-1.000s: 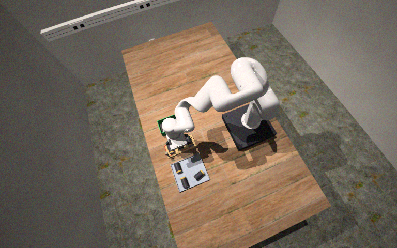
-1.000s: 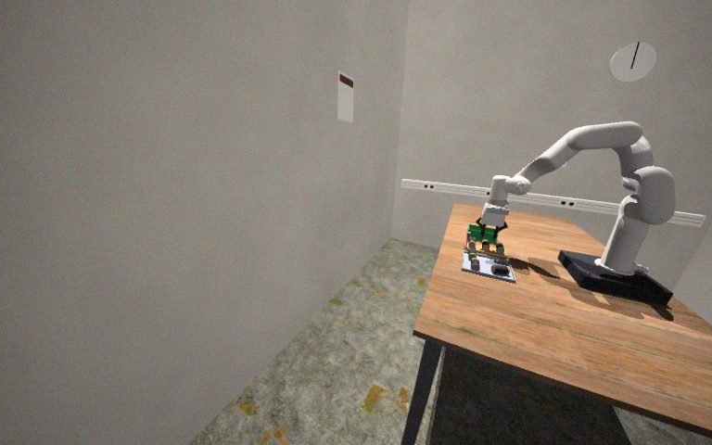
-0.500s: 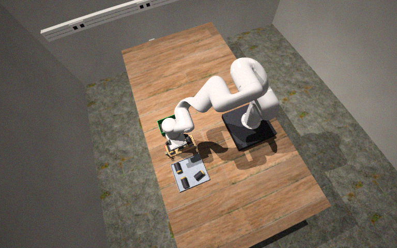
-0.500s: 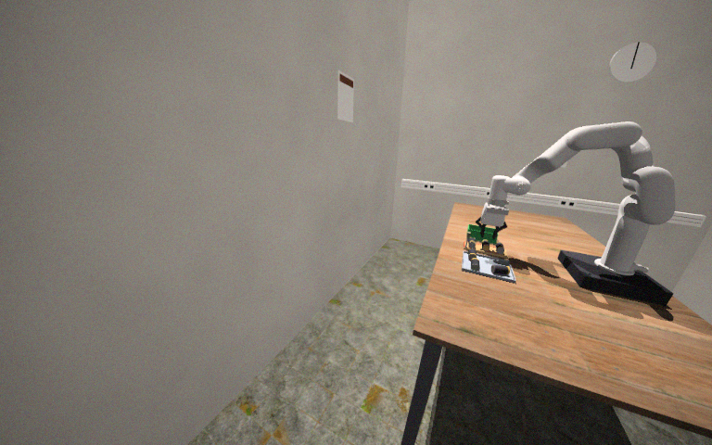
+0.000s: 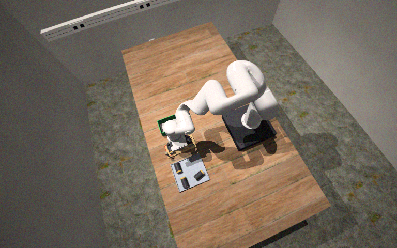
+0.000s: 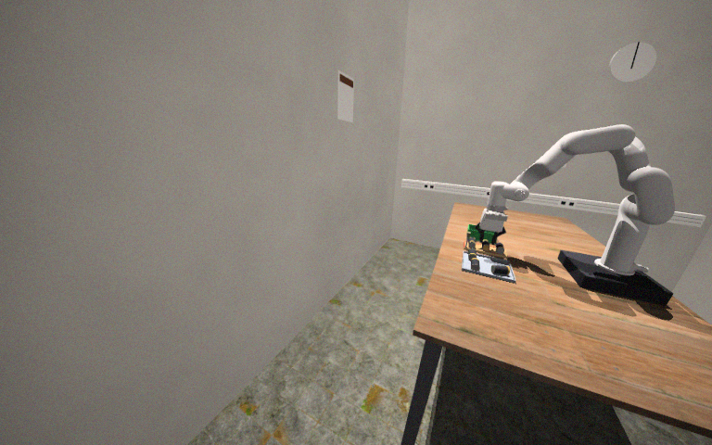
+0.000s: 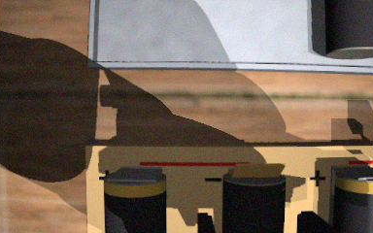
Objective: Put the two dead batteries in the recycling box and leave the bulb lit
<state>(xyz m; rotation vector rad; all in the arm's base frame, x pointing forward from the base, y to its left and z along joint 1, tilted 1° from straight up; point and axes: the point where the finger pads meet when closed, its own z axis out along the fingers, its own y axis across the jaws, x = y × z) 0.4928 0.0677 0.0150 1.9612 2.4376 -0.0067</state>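
My gripper is now 16 cm to the left of the green recycling box, 5 cm short of it and 4 cm above it. The rest, counted from my hand: grey tray: 18 cm to the left, 6 cm below, 3 cm behind.
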